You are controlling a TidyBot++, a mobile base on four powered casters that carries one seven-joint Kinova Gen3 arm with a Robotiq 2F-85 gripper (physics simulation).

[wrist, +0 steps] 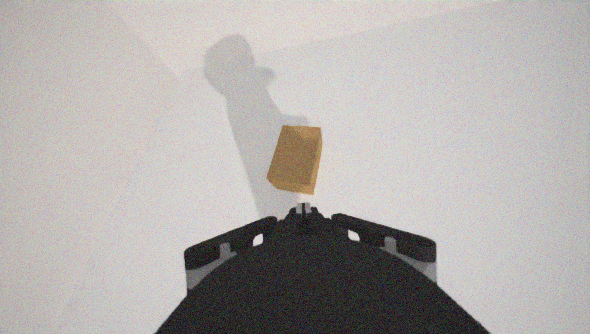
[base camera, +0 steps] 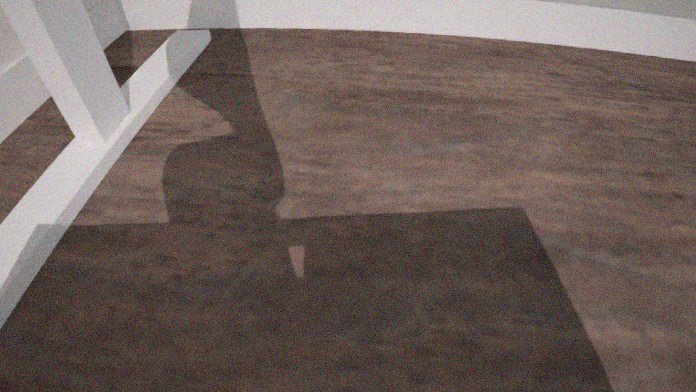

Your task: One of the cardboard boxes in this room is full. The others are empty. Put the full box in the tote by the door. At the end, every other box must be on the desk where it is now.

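Places are measured from the arm's base along level axes (x ahead, y left, z up), in metres.
Pixels of known places: gripper, fingertip midpoint: [wrist: 303, 211].
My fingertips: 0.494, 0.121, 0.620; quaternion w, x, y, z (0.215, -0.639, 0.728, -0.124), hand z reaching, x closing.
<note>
Behind a point stands the place of what it marks, as x, y, z.
A small cardboard box [wrist: 294, 157] @[0.571, 0.125, 0.603] stands on the white desk top [wrist: 450, 175] @[0.522, -0.075, 0.553] in the wrist view, just beyond the fingertips. It looks like a plain brown block with a darker top and lighter sides; whether it is full or empty does not show. My gripper [wrist: 303, 211] @[0.494, 0.121, 0.620] is shut with nothing between its fingers. The fingertips are near the box's near edge in the picture, and a narrow pale gap shows between them and the box. The tote and the door do not show in these views.
In the base camera view a white desk leg [base camera: 82, 75] @[0.570, 0.339, -0.271] and its long foot [base camera: 60, 185] @[0.463, 0.374, -0.372] run along the left on the brown wood floor [base camera: 425, 140] @[0.549, -0.130, -0.397]. A white baseboard [base camera: 400, 20] @[0.925, -0.146, -0.370] crosses the back. Shadows lie on the floor and the desk top.
</note>
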